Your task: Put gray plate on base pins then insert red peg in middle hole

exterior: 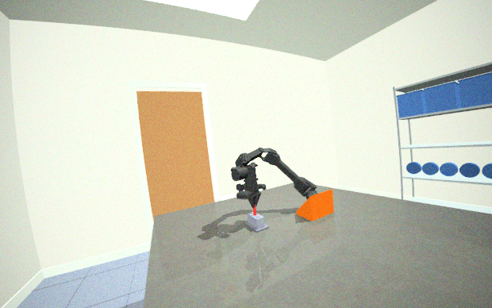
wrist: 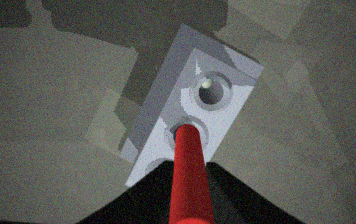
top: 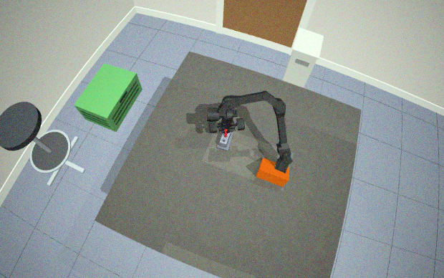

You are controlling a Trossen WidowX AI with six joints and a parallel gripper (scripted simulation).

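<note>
My gripper tip is now right at the red peg. Also, from my gripper tip: gray plate: 50 mm below.
</note>
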